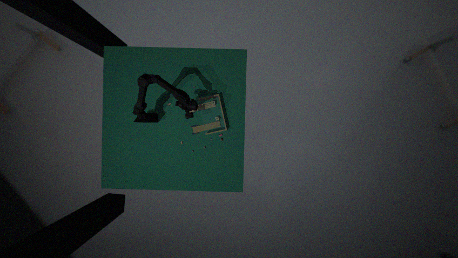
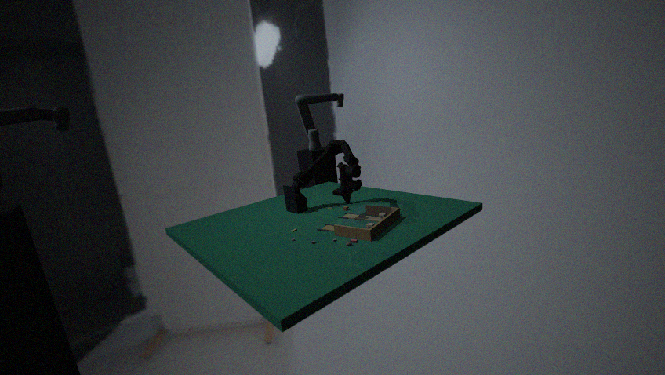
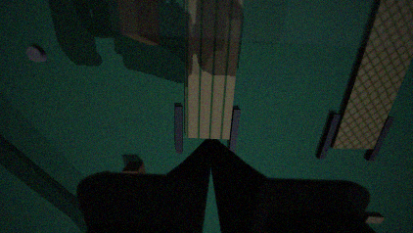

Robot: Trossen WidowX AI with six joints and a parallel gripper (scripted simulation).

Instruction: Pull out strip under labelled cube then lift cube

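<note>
Right now the tan cube is 110 mm behind my gripper tip, 70 mm to the left of it and 60 mm below it.
</note>
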